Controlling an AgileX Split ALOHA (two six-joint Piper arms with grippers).
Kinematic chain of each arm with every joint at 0, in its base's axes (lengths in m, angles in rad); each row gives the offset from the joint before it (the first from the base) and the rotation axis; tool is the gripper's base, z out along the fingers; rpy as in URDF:
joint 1: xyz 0 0 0.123 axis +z
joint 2: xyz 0 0 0 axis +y
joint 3: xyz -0.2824 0 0.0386 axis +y
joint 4: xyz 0.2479 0 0.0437 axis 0.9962 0 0.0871
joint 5: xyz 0 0 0 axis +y
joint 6: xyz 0.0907 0 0.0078 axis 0.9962 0 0.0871
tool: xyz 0 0 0 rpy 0 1.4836 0
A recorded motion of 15 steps. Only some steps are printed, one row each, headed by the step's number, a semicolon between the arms.
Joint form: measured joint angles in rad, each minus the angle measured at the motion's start. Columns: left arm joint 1, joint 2, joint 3, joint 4, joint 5, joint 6; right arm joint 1, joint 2, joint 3, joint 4, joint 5, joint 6.
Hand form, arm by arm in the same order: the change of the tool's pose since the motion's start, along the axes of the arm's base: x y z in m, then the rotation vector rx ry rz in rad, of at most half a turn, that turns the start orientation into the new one. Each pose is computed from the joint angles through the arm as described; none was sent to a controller.
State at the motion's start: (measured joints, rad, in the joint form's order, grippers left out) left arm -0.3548 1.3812 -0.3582 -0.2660 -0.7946 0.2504; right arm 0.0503 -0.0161 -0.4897 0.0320 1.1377 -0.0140
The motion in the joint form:
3: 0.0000 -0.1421 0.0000 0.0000 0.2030 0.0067; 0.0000 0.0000 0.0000 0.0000 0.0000 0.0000
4: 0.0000 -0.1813 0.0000 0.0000 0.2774 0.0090; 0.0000 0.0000 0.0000 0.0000 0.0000 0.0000
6: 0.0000 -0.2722 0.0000 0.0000 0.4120 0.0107; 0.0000 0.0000 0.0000 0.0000 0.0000 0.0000
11: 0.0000 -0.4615 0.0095 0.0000 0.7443 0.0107; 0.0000 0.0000 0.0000 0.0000 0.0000 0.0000
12: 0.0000 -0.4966 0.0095 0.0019 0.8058 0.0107; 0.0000 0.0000 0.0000 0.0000 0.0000 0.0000
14: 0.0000 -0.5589 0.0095 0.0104 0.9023 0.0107; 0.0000 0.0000 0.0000 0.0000 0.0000 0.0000
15: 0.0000 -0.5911 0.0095 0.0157 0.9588 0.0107; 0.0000 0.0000 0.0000 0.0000 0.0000 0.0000
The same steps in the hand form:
3: -0.0158 0.0019 0.0151 -0.0129 0.0633 -0.0358; 0.0000 0.0000 0.0000 0.0000 0.0000 0.0000
4: -0.0212 0.0022 0.0173 -0.0123 0.0983 -0.0501; 0.0000 0.0000 0.0000 0.0000 0.0000 0.0000
6: -0.0337 0.0038 0.0251 -0.0186 0.1424 -0.0774; 0.0000 0.0000 0.0000 0.0000 0.0000 0.0000
11: -0.0666 0.0077 0.0309 -0.0144 0.2919 -0.1488; 0.0000 0.0000 0.0000 0.0000 0.0000 0.0000
12: -0.0730 0.0085 0.0320 -0.0109 0.3169 -0.1634; 0.0000 0.0000 0.0000 0.0000 0.0000 0.0000
14: -0.0842 0.0103 0.0346 -0.0006 0.3476 -0.1879; 0.0000 0.0000 0.0000 0.0000 0.0000 0.0000
15: -0.0904 0.0113 0.0352 0.0075 0.3695 -0.2016; 0.0000 0.0000 0.0000 0.0000 0.0000 0.0000

